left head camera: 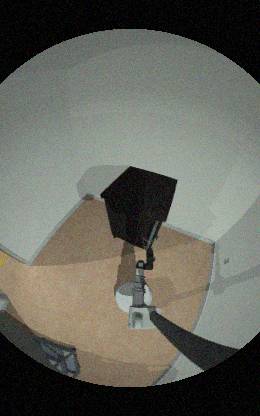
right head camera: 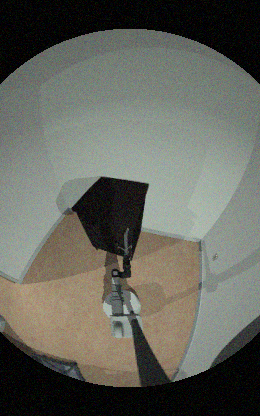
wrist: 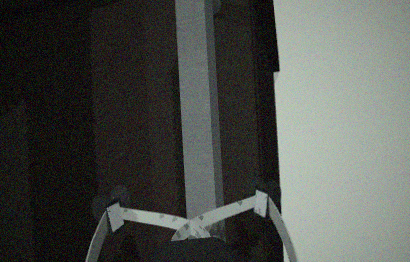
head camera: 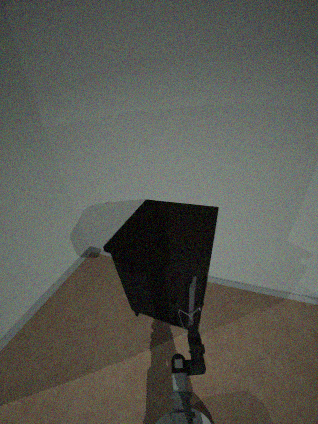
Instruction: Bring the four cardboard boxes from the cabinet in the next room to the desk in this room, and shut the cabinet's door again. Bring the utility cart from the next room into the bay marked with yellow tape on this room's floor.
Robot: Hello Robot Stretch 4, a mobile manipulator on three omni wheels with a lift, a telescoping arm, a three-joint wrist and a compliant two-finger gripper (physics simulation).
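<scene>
The dark cabinet (head camera: 160, 250) (left head camera: 137, 205) (right head camera: 112, 212) stands against the back wall near a corner. Its front is very dark; the door looks shut. A long upright grey handle (head camera: 192, 290) (left head camera: 154, 231) (right head camera: 127, 236) (wrist: 197, 110) runs down the front, near its right edge. My gripper (head camera: 189, 314) (left head camera: 149, 241) (right head camera: 125, 246) (wrist: 188, 194) is open at the lower part of this handle. In the wrist view its fingertips are apart, one on each side of the bar. The cardboard boxes and the desk do not show.
Yellow tape (left head camera: 3, 260) shows at the far left, past a wall corner. A dark grey framed object (left head camera: 60, 356) (right head camera: 60, 367), unclear which, is at the lower left. A wall with a small outlet (left head camera: 226, 261) (right head camera: 215, 256) stands to the right.
</scene>
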